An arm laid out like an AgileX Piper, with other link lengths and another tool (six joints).
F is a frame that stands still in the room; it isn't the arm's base.
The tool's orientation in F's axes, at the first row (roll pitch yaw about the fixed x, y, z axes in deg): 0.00 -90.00 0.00
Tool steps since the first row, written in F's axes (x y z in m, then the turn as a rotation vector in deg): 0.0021 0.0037 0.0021 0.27 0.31 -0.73; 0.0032 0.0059 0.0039 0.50 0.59 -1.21; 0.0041 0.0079 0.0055 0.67 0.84 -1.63; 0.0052 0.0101 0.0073 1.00 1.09 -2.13; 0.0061 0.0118 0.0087 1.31 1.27 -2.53; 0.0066 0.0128 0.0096 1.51 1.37 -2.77; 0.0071 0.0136 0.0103 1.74 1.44 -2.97; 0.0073 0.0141 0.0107 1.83 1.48 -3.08; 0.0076 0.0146 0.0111 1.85 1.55 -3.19; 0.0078 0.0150 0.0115 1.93 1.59 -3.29
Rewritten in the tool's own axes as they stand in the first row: 0.0021 0.0037 -0.0021 -0.73 0.31 -0.27; 0.0039 0.0059 -0.0032 -1.21 0.59 -0.50; 0.0055 0.0079 -0.0041 -1.63 0.84 -0.67; 0.0073 0.0101 -0.0052 -2.13 1.09 -1.00; 0.0087 0.0118 -0.0061 -2.53 1.27 -1.31; 0.0096 0.0128 -0.0066 -2.77 1.37 -1.51; 0.0103 0.0136 -0.0071 -2.97 1.44 -1.74; 0.0107 0.0141 -0.0073 -3.08 1.48 -1.83; 0.0111 0.0146 -0.0076 -3.19 1.55 -1.85; 0.0115 0.0150 -0.0078 -3.29 1.59 -1.93
